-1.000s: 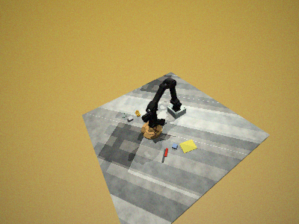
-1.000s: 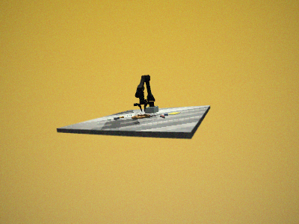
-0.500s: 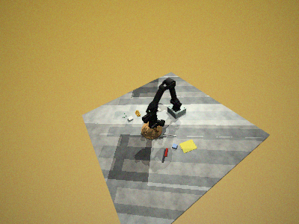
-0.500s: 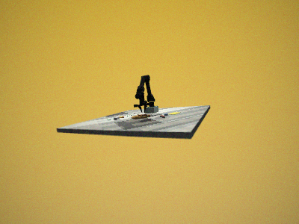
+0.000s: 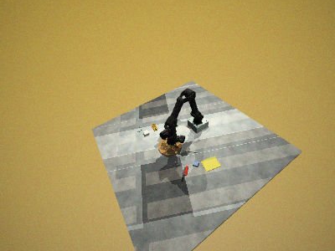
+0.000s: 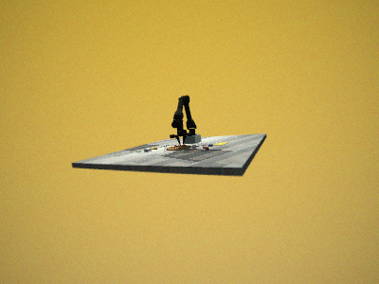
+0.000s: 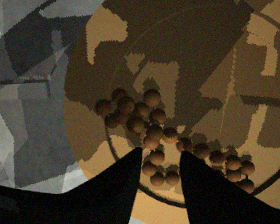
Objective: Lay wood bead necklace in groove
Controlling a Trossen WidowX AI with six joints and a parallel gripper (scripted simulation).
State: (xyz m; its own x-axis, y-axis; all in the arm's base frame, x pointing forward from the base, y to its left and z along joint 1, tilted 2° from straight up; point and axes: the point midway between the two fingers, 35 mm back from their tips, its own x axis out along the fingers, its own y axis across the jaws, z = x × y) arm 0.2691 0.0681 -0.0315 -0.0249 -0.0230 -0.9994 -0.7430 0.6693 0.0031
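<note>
My gripper tip is now 4 cm short of the round bead board, 1 cm to the left of it and 1 cm above it. From my gripper tip the other things lie so: thin grey stick 12 cm to the left, 9 cm behind, 2 cm below; then red-handled tool 26 cm to the left, 4 cm ahead, 1 cm below; then small blue block 24 cm to the left, 7 cm behind, 1 cm below.
</note>
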